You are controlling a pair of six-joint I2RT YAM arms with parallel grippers.
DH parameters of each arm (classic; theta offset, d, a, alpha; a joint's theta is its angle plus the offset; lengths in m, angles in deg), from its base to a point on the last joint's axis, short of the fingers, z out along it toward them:
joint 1: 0 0.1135 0.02 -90
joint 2: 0 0 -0.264 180
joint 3: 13.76 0 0.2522 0
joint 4: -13.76 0 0.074 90
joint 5: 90 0 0 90
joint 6: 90 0.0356 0 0
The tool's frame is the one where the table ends.
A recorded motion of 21 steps. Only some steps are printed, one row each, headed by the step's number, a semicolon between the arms.
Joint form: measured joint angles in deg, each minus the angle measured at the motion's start. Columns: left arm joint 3, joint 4, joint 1, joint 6, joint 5, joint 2; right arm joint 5, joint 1, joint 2, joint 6, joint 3, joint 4.
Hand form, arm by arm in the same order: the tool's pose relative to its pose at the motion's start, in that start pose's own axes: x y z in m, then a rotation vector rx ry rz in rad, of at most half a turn. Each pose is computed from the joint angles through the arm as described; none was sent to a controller.
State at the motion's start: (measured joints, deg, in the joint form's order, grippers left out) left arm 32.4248 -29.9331 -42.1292 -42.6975 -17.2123 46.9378; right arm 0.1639 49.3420 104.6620 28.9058 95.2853 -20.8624
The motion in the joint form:
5: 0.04 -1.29 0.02 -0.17 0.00 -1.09; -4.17 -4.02 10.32 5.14 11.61 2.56
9: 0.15 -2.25 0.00 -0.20 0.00 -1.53; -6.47 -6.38 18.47 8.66 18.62 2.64
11: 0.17 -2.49 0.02 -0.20 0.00 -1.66; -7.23 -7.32 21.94 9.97 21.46 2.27
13: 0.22 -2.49 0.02 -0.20 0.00 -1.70; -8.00 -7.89 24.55 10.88 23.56 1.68
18: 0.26 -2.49 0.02 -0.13 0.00 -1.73; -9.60 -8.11 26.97 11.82 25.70 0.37
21: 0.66 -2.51 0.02 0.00 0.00 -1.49; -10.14 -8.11 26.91 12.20 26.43 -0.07
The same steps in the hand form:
5: 0.0005 0.0020 -0.0035 -0.0020 0.0018 -0.0024; -0.0325 -0.0174 0.0423 -0.0450 -0.0525 0.1207
9: 0.0010 0.0031 -0.0052 -0.0065 0.0070 -0.0005; -0.0376 -0.0395 0.0813 -0.0411 -0.0347 0.2021
11: 0.0011 0.0035 -0.0056 -0.0077 0.0080 -0.0003; -0.0369 -0.0506 0.0980 -0.0318 -0.0208 0.2346
13: 0.0009 0.0033 -0.0059 -0.0067 0.0069 -0.0008; -0.0346 -0.0586 0.1106 -0.0261 -0.0023 0.2575
18: 0.0007 0.0033 -0.0061 -0.0059 0.0060 0.0001; -0.0302 -0.0633 0.1219 -0.0321 0.0343 0.2795
21: -0.0008 0.0021 -0.0066 -0.0043 0.0043 0.0016; -0.0332 -0.0613 0.1197 -0.0432 0.0344 0.2853

